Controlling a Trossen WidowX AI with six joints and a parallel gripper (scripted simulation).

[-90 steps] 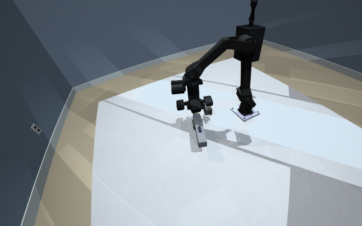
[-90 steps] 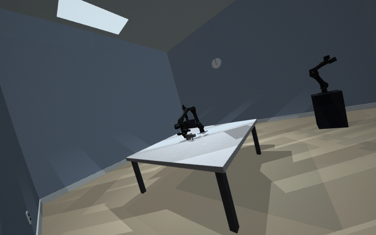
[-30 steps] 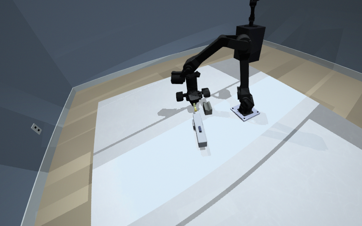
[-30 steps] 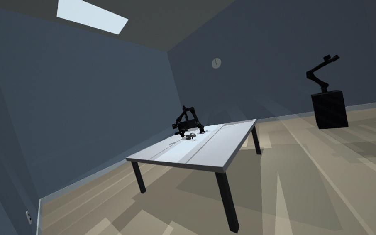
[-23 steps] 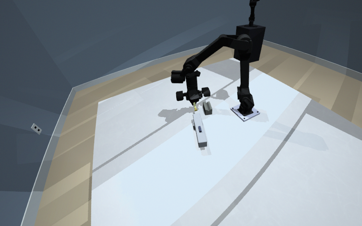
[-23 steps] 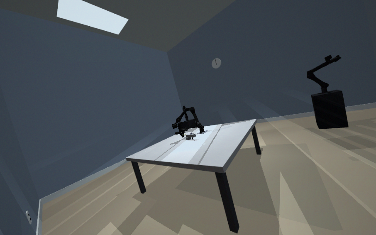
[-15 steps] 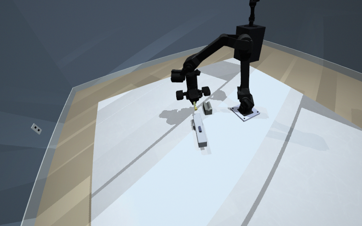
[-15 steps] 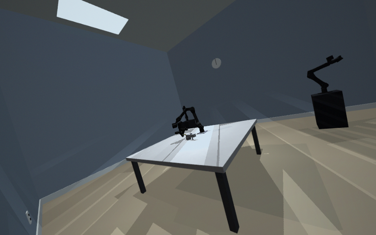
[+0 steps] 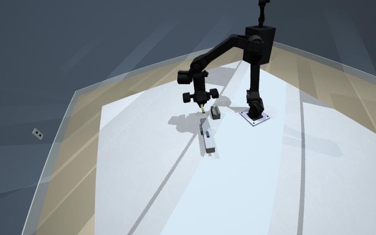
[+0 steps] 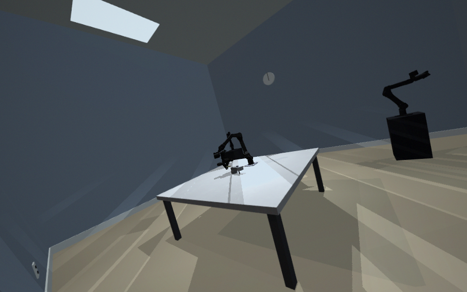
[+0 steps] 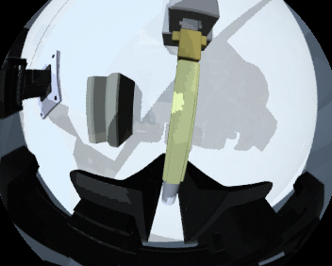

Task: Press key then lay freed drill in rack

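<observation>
Right now the drill is 40 mm to the left of my gripper tip, 40 mm above it and 10 mm ahead of it. Round my gripper tip: grey rack 60 mm to the left, 60 mm behind, 20 mm below; dark piece 230 mm to the left, 60 mm ahead, 20 mm above.
</observation>
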